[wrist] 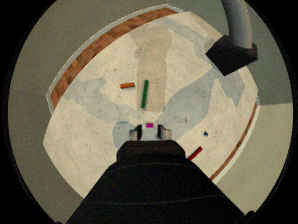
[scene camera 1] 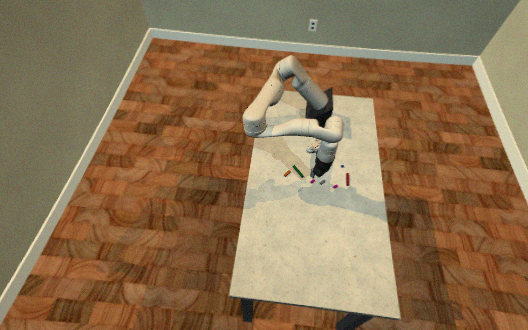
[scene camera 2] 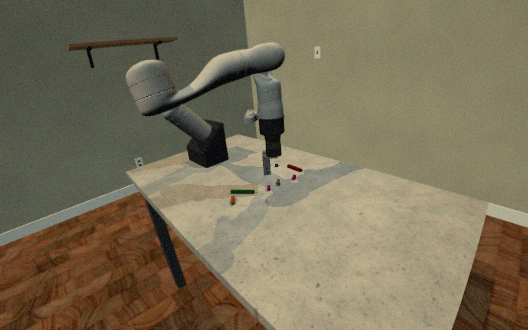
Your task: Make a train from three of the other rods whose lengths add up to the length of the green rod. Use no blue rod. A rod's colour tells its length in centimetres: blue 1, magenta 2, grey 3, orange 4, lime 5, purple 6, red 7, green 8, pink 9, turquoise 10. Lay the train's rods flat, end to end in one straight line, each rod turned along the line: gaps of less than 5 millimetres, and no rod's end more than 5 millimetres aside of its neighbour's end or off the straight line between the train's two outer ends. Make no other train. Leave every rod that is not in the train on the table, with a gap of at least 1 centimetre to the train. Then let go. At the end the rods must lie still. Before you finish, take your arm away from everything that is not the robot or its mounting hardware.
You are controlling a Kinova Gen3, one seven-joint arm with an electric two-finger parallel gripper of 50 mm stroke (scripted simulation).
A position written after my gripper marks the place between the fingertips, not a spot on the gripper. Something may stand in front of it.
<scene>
I see my gripper (scene camera 2: 267, 171).
My gripper is seen too in the wrist view (wrist: 149, 129).
</scene>
